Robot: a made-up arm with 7 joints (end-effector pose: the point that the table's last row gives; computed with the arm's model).
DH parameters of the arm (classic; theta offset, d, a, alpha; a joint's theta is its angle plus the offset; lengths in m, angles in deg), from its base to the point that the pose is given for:
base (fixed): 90 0.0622 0 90
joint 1: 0 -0.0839 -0.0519 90
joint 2: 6.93 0 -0.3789 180
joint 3: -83.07 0.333 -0.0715 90
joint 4: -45.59 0 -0.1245 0
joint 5: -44.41 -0.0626 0.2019 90
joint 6: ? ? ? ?
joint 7: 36.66 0 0.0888 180
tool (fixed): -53.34 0.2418 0 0
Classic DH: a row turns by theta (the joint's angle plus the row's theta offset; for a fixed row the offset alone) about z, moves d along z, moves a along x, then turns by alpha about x.
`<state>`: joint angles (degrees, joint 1 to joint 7).
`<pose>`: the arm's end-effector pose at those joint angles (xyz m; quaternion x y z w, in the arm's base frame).
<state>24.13 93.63 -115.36 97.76 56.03 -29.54 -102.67</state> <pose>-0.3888 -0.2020 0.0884 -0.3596 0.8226 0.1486 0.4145</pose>
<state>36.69 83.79 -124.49 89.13 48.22 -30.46 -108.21</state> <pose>-0.3469 -0.2742 0.0143 -0.2705 0.7939 0.1455 0.5247</pose>
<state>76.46 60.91 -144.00 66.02 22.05 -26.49 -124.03</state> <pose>-0.2249 -0.3258 -0.2990 0.1265 0.6833 0.1148 0.7098</pose>
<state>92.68 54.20 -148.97 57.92 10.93 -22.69 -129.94</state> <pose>-0.1936 -0.2598 -0.4261 0.3197 0.6305 0.0913 0.7014</pose>
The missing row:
joint 6: -90 -0.028 0.1835 -90
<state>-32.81 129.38 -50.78 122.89 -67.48 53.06 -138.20</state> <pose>-0.3699 -0.0819 0.1812 0.0249 0.3729 -0.6076 0.7008</pose>
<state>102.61 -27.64 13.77 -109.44 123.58 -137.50 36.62</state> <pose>0.3757 -0.0769 -0.4253 -0.7436 -0.2412 -0.5084 0.3611</pose>
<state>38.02 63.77 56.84 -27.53 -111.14 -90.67 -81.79</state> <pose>-0.5172 -0.5503 0.1957 0.8004 0.4017 -0.2611 0.3604</pose>
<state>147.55 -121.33 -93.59 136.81 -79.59 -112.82 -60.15</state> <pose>0.3574 0.0262 -0.1612 -0.2455 0.7275 0.2658 0.5829</pose>
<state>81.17 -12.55 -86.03 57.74 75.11 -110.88 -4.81</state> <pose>-0.3516 -0.4345 -0.1740 0.3436 -0.7864 -0.0214 0.5129</pose>
